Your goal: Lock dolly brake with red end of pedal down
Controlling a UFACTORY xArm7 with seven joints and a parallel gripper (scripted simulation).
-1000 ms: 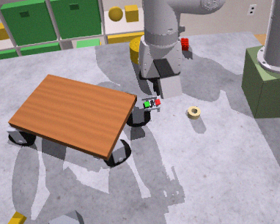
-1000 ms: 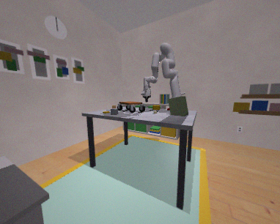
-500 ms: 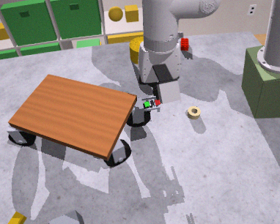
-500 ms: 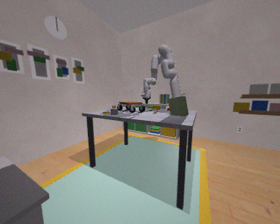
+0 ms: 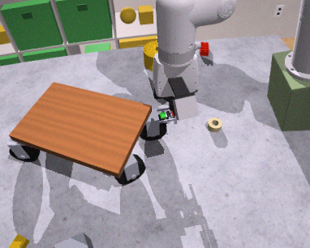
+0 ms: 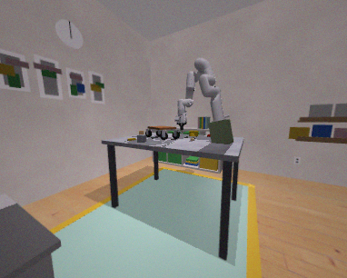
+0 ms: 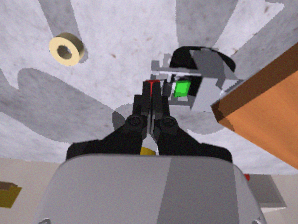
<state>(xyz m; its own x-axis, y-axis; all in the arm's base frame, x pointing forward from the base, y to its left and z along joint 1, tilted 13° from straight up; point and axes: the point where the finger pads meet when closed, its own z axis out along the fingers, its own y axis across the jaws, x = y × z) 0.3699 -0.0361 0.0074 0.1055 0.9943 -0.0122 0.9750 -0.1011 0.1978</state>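
My gripper is now 20 mm short of the brake pedal and 30 mm above it. Round my hand: yellow cylinder: 60 mm behind, 330 mm to the right, 90 mm below; cream ring: 120 mm behind, 20 mm to the left, 110 mm below; red block: 250 mm behind, 340 mm to the right, 100 mm below.
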